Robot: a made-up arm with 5 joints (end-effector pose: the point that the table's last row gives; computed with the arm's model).
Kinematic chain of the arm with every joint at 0, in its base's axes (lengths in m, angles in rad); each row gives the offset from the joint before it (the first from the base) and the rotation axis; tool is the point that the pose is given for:
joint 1: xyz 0 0 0.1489 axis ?
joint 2: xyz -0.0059 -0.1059 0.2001 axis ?
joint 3: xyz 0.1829 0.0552 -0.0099 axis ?
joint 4: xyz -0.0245 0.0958 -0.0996 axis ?
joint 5: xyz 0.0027 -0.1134 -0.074 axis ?
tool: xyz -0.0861 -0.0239 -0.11
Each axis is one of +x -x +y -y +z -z.
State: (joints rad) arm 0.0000 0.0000 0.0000 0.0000 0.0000
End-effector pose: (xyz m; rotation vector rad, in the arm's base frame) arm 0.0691 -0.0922 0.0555 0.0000 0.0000 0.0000
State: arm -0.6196 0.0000 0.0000 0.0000 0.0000
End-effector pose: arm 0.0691 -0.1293 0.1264 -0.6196 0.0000 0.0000
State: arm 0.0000 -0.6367 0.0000 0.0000 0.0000
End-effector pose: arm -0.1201 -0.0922 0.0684 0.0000 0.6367 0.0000
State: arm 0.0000 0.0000 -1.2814 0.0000 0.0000
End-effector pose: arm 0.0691 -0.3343 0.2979 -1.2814 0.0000 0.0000
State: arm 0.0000 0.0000 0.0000 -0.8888 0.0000
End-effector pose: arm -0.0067 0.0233 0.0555 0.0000 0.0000 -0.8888
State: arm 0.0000 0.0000 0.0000 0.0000 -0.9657
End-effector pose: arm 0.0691 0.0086 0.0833 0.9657 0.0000 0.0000
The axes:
joint 1: +x
joint 2: -y
joint 3: +x
joint 4: +z
joint 5: -x

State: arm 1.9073 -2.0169 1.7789 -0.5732 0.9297
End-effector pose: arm 0.0030 -0.2721 0.2371 0.8826 2.5440 1.6003
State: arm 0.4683 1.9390 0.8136 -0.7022 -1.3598
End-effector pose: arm 0.0169 0.0474 0.5123 -2.3861 1.6180 -1.2159
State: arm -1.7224 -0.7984 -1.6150 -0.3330 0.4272
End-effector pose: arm 0.0438 0.2645 0.4243 2.4663 -0.6032 -0.1155
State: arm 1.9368 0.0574 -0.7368 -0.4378 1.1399
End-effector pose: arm -0.0115 -0.0004 -0.1043 0.0683 0.4223 -0.2245
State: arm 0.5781 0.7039 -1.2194 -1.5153 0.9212
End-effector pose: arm 0.1045 -0.1546 0.0184 -0.6772 0.0954 -2.2525
